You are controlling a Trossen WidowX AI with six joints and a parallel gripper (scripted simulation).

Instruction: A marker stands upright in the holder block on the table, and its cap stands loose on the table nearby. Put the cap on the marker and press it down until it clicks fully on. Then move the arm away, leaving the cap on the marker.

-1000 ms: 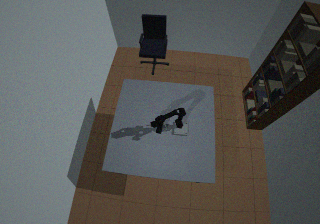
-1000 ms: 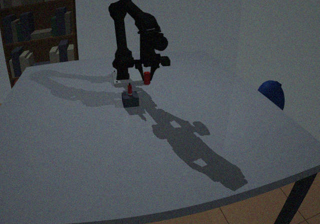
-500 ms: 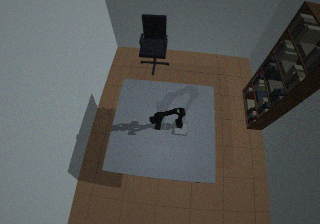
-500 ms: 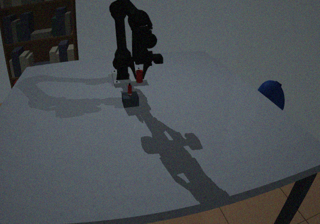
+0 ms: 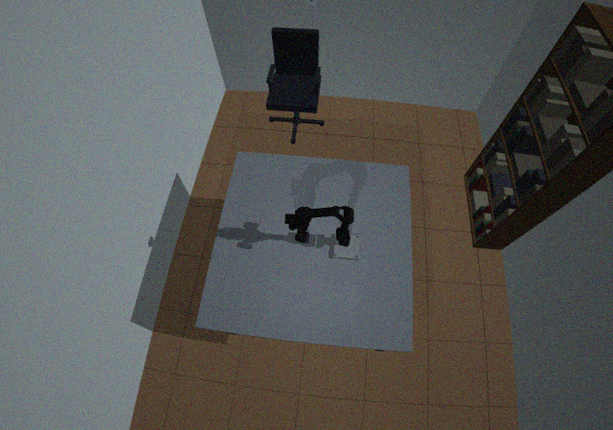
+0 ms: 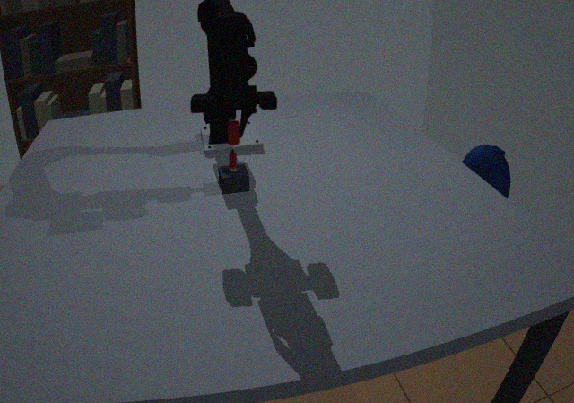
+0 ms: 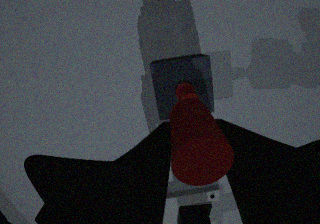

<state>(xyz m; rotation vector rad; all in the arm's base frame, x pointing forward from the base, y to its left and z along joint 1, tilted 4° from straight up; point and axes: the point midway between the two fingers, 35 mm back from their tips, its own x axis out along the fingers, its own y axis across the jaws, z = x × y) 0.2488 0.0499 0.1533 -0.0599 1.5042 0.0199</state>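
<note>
The dark holder block lies 100 mm below my gripper tip. Also, from my gripper tip: red cap (10 mm above).
</note>
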